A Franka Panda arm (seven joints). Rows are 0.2 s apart.
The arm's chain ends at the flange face. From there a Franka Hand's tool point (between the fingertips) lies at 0.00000 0.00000 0.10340 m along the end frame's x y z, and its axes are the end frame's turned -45 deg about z.
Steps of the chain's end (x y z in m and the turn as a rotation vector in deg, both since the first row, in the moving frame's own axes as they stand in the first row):
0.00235 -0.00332 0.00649 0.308 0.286 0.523
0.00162 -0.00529 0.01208 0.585 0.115 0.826
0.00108 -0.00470 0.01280 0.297 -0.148 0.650
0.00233 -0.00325 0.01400 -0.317 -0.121 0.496
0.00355 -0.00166 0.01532 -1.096 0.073 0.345
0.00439 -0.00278 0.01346 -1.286 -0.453 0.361
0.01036 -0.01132 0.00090 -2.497 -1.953 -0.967
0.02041 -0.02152 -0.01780 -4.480 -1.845 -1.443
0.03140 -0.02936 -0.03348 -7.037 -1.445 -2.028
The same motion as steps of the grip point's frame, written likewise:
0.00477 -0.00071 0.00649 0.016 0.420 0.523
0.00578 -0.00319 0.01207 0.332 0.495 0.826
0.00428 -0.00313 0.01280 0.315 0.105 0.650
0.00339 -0.00040 0.01400 -0.139 -0.310 0.496
0.00237 0.00282 0.01530 -0.827 -0.723 0.345
0.00285 0.00219 0.01343 -0.589 -1.230 0.361
0.00966 0.00006 0.00074 -0.385 -3.147 -0.967
0.02163 0.00267 -0.01817 -1.863 -4.472 -1.443
0.03230 0.00875 -0.03429 -3.954 -5.998 -2.028

